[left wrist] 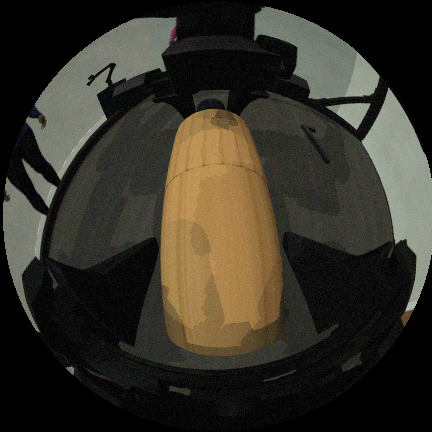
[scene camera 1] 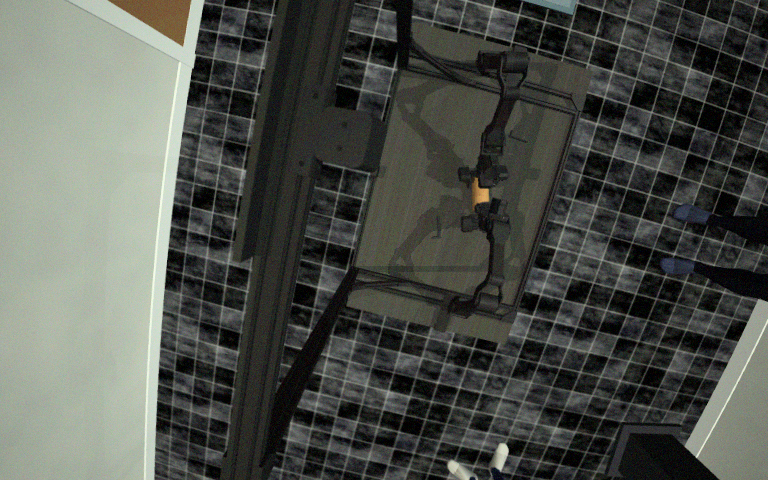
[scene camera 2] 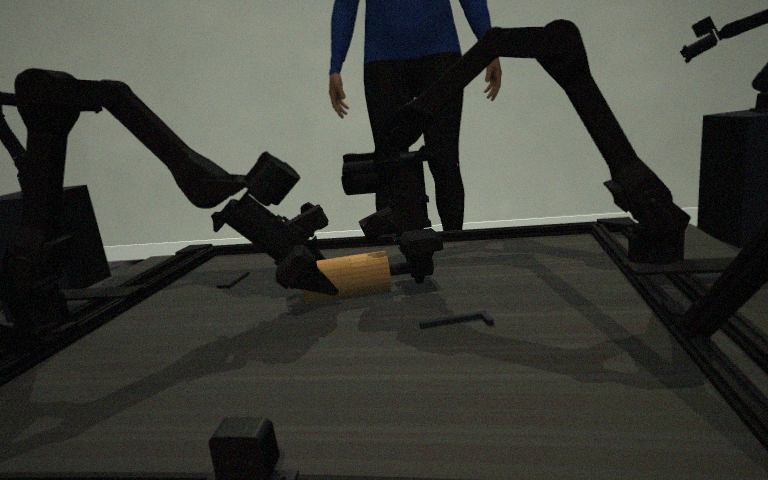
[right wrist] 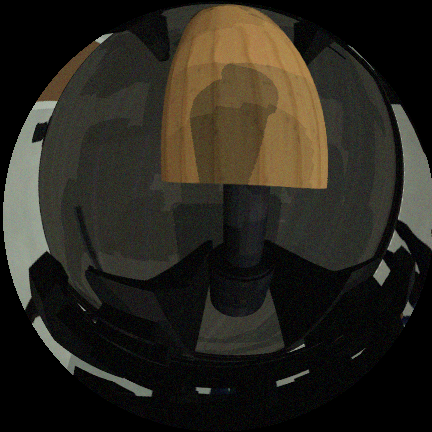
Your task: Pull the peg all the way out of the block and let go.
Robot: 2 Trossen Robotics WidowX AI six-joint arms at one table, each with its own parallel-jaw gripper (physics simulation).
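Note:
A tan wooden block lies on its side on the dark table. A dark round peg sticks out of one end of it. My right gripper is shut on the peg just outside the block. My left gripper is open, with its fingers on either side of the block's other end and apart from it.
A small dark L-shaped bar lies on the table in front of the block, and another bar lies at the left. A dark box stands at the front edge. A person stands behind the table.

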